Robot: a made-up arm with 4 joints.
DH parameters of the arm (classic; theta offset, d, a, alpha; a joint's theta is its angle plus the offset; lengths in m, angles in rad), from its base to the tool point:
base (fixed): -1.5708 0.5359 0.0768 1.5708
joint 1: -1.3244 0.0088 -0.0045 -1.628
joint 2: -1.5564 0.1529 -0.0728 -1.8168
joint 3: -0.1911 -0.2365 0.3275 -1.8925
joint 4: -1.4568 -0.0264 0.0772 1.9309
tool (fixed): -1.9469 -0.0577 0 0
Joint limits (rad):
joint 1: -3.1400..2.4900
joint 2: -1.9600..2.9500
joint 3: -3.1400..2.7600
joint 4: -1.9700..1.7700
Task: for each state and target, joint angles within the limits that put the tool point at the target. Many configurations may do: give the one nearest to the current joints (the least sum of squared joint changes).
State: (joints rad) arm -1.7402 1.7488 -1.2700 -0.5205
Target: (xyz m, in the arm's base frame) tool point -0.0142 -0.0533 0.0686
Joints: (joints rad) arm -1.6094 1.9356 -0.8775 -0.7763
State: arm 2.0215 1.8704 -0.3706 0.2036
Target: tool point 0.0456 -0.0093 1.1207
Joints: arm 1.7572 2.4289 -0.8483 0.7454
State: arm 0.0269 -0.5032 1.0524 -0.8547
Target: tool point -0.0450 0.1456 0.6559
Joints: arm 0.4705 -0.3278 1.1471 -0.6409
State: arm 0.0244 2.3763 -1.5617 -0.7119
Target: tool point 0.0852 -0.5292 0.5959
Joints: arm 0.1353 2.6786 -0.8459 -0.7629
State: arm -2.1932 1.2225 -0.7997 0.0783
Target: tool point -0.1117 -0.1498 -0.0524
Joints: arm -1.6788 1.0628 -1.0170 0.6370
